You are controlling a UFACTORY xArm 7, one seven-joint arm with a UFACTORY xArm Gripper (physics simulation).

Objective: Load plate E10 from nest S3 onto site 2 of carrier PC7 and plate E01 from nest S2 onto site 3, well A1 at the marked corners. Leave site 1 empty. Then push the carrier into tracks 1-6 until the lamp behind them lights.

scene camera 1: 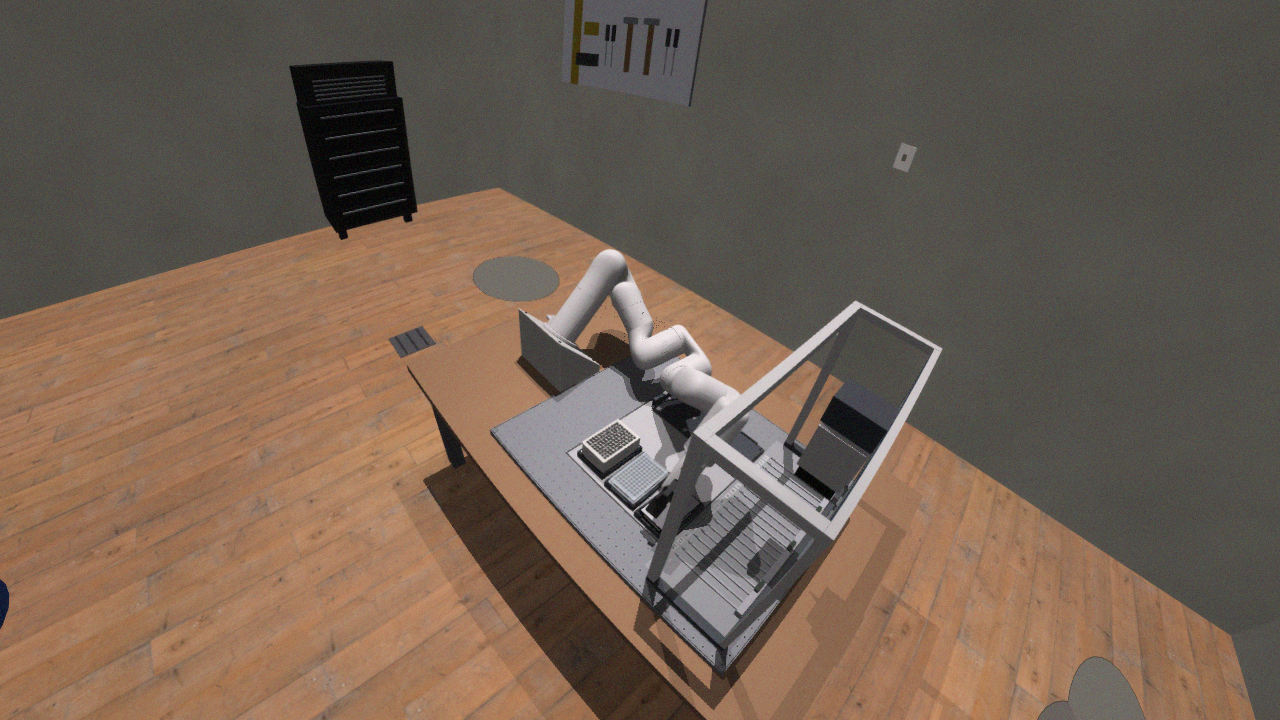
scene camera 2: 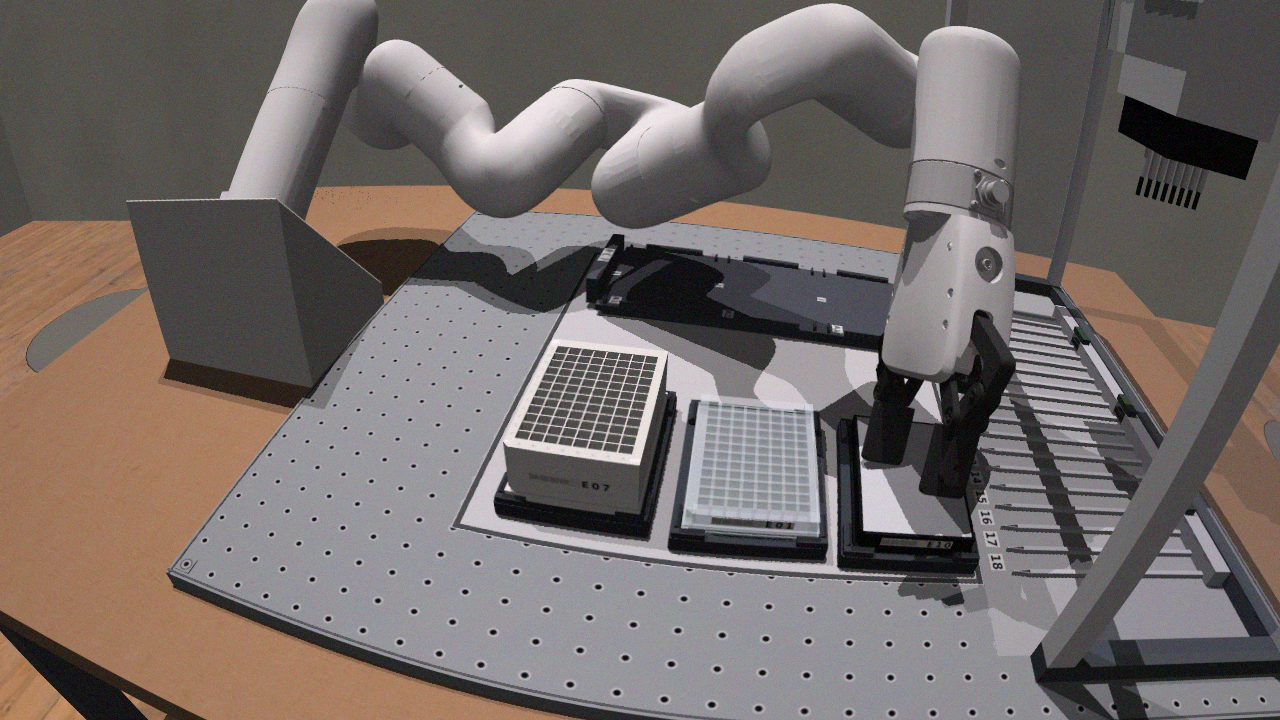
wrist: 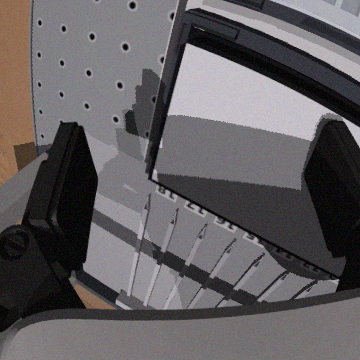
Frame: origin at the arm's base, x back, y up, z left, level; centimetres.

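Seen in the pictures: gripper, fingertip midpoint: [scene camera 1: 658, 505] [scene camera 2: 908, 477] [wrist: 206, 146]; arm's base at its link origin: [scene camera 1: 559, 336] [scene camera 2: 254, 242].
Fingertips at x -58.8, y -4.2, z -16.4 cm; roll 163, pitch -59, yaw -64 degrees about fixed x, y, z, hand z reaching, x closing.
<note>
Pixels of each thing's top centre, then the offset from my fingertips to it. "pt": a spot on its surface instead.
- Plate E10 at its top centre: [wrist: 282, 179] [scene camera 2: 912, 473] [scene camera 1: 671, 506] dx -1.4, dy -2.3, dz +3.3 cm
- rightmost black nest at a spot on its surface: [scene camera 2: 846, 510] pt dx +3.3, dy -3.8, dz +0.7 cm
- Plate E01 at its top centre: [scene camera 2: 757, 453] [scene camera 1: 639, 475] dx +9.8, dy -2.3, dz +3.9 cm
- dark carrier at its top centre: [scene camera 2: 767, 273] [scene camera 1: 707, 422] dx +9.7, dy -1.9, dz +30.6 cm
- tall white plate E07 at its top centre: [scene camera 2: 590, 394] [scene camera 1: 611, 439] dx +20.8, dy +0.4, dz +4.4 cm
- grey post at a spot on its surface: [scene camera 2: 1172, 429] pt dx -9.3, dy +12.9, dz -10.8 cm
- black pipette head at its top centre: [scene camera 2: 1189, 116] [scene camera 1: 828, 464] dx -23.9, dy +24.5, dz +16.7 cm
Plate E10 [scene camera 2: 895, 505] [wrist: 225, 90], black with a plain white top, sits in the rightmost black nest [scene camera 2: 846, 510]. My gripper [scene camera 2: 918, 465] [wrist: 206, 146] is open and empty, low over E10's rear right part; in the wrist view one finger overlaps the plate and the other stands beyond its corner. Plate E01 [scene camera 1: 638, 477] [scene camera 2: 756, 465], pale and translucent, sits in the middle nest. The dark carrier [scene camera 2: 805, 295] lies behind the nests with no plate visible on it; its right end is hidden by the arm. Grooved tracks [scene camera 2: 1074, 465] lie at the right, numbers 14 to 18 readable.
A tall white plate E07 [scene camera 1: 611, 445] [scene camera 2: 586, 402] stands in the left nest. A grey post [scene camera 2: 1172, 429] of the open frame [scene camera 1: 778, 371] rises at the right. A black pipette head [scene camera 2: 1186, 138] hangs inside the frame. Small green-black blocks [scene camera 2: 1125, 407] sit along the tracks' far edge.
</note>
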